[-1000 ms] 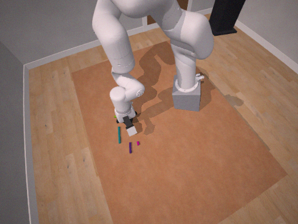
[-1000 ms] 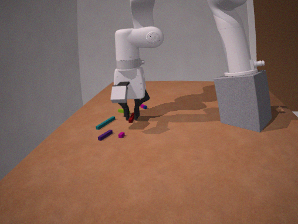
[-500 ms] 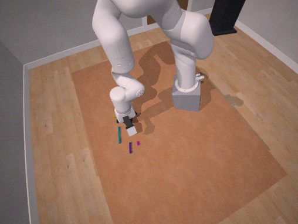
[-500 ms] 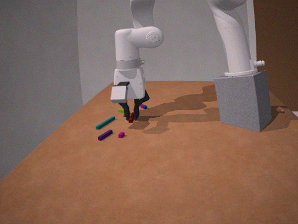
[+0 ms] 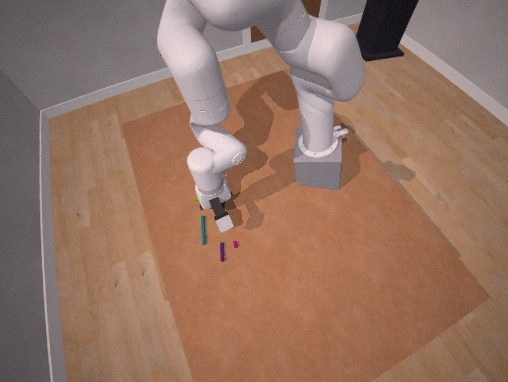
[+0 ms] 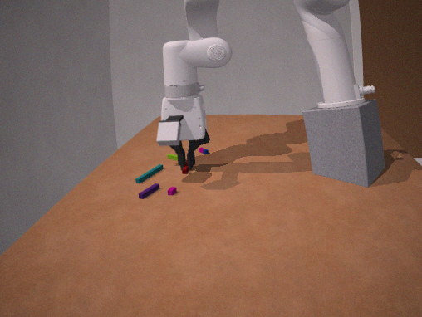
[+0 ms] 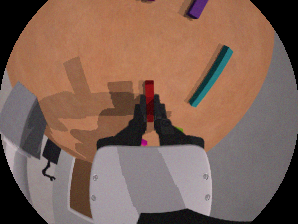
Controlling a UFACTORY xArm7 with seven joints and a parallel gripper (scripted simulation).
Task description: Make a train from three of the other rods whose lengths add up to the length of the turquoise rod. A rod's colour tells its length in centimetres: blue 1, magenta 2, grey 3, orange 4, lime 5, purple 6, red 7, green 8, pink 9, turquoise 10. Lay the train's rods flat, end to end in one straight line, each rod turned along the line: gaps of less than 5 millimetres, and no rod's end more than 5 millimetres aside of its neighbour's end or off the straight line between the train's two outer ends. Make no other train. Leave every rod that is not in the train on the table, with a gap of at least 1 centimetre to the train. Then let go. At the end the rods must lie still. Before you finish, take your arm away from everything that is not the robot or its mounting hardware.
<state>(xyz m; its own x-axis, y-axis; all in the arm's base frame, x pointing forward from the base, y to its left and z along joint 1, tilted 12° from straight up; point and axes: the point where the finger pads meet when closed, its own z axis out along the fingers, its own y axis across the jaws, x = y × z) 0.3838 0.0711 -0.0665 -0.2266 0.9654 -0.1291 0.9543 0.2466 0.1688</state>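
Now: hand 110 mm to the left of the blue rod and 20 mm above it. Round my hand: lime rod 60 mm ahead, 50 mm to the right, 20 mm below; turquoise rod 70 mm ahead, 60 mm to the left, 20 mm below; red rod 20 mm below.
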